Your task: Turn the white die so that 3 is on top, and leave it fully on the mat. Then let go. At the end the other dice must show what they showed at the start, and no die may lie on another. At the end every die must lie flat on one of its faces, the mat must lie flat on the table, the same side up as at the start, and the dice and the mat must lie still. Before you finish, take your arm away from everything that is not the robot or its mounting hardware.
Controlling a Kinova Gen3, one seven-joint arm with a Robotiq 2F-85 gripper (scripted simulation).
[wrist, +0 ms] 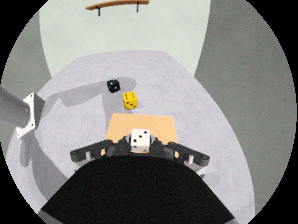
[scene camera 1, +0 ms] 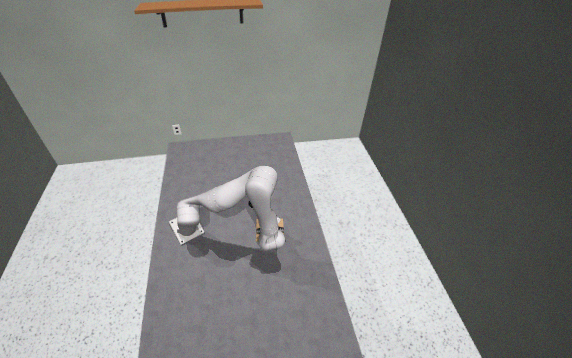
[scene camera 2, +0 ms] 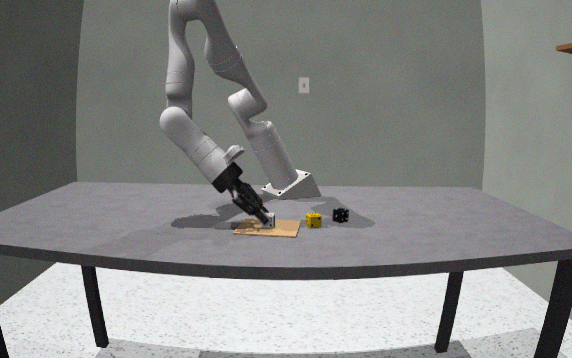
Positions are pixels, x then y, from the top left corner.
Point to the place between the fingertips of my gripper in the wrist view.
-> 140,139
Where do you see a mat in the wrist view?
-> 163,127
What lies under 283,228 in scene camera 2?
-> A mat.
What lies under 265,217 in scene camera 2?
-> My gripper.
